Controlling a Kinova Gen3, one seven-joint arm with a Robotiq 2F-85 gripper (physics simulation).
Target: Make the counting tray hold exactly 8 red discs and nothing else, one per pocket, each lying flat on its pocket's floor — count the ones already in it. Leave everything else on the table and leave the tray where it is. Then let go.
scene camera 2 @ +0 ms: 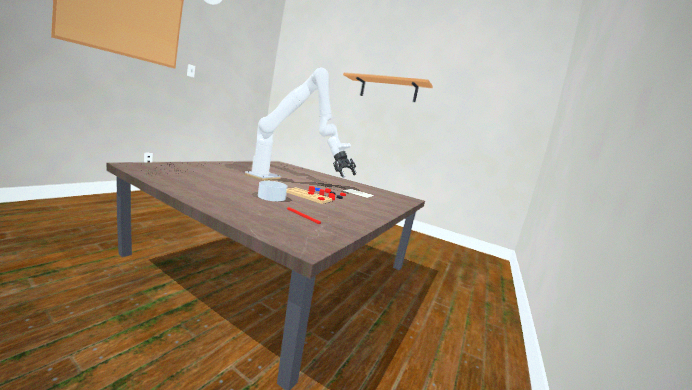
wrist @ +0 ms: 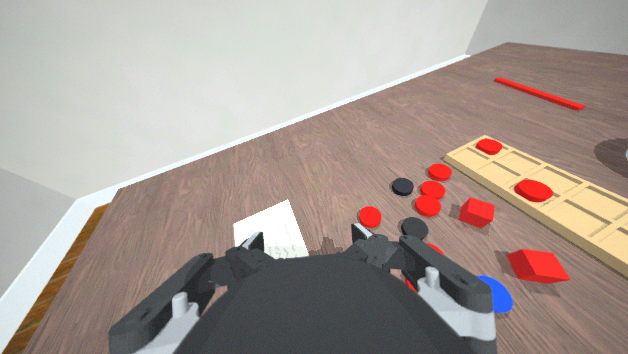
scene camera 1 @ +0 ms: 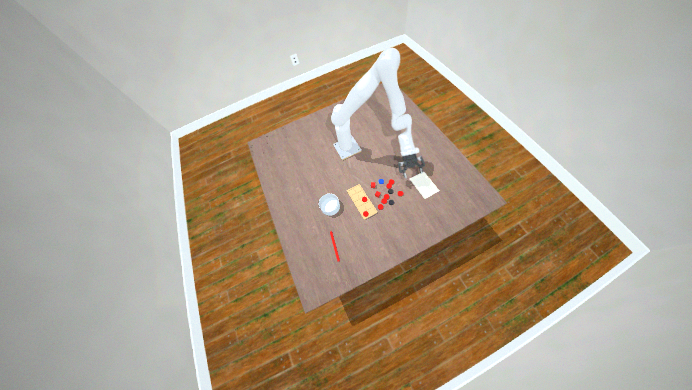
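Observation:
The tan counting tray [scene camera 1: 356,192] [scene camera 2: 299,193] [wrist: 550,218] holds two red discs, one in an end pocket [wrist: 489,146] [scene camera 1: 365,214] and another disc [wrist: 534,190] [scene camera 1: 364,199] further along. Both look flat. Several loose red discs lie beside the tray, among them one disc [wrist: 440,172] near its end and a separate disc [wrist: 370,217] [scene camera 1: 400,193] nearer the paper. Two more discs are partly hidden behind the right finger in the wrist view. My gripper [scene camera 1: 413,174] [scene camera 2: 349,173] [wrist: 308,237] is open and empty, above the table near the paper, to the side of the discs.
Two black discs [wrist: 402,186] [wrist: 414,228], a blue disc [wrist: 501,296] [scene camera 1: 381,181] and two red blocks [wrist: 477,212] [wrist: 539,266] lie among the red discs. White paper [scene camera 1: 425,185] [wrist: 272,225], a bowl [scene camera 1: 329,204] [scene camera 2: 272,191] and a red stick [scene camera 1: 335,246] [scene camera 2: 304,215] [wrist: 540,93] are on the table.

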